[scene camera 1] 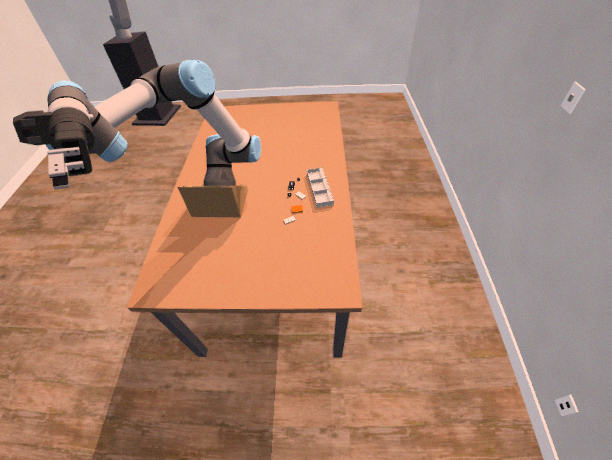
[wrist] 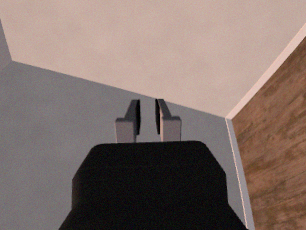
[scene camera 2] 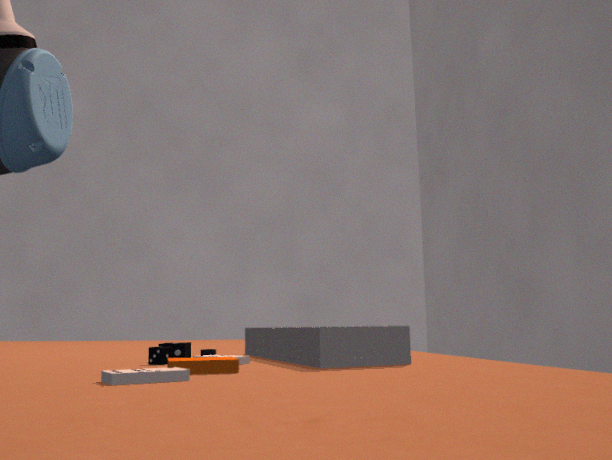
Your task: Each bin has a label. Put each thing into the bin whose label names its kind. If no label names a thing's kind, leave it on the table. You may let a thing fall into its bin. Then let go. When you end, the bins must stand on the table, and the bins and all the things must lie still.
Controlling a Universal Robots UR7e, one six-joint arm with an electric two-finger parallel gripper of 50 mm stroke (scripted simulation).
Labels:
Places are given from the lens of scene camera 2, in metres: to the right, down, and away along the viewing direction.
grey bin tray [scene camera 2: 321,347]: 0.01, 0.10, 0.45
white domino [scene camera 2: 153,375]: -0.10, 0.09, 0.34
orange domino [scene camera 2: 205,365]: -0.07, 0.10, 0.41
The marked spots on the grey bin tray and the white domino are 0.15 m apart.

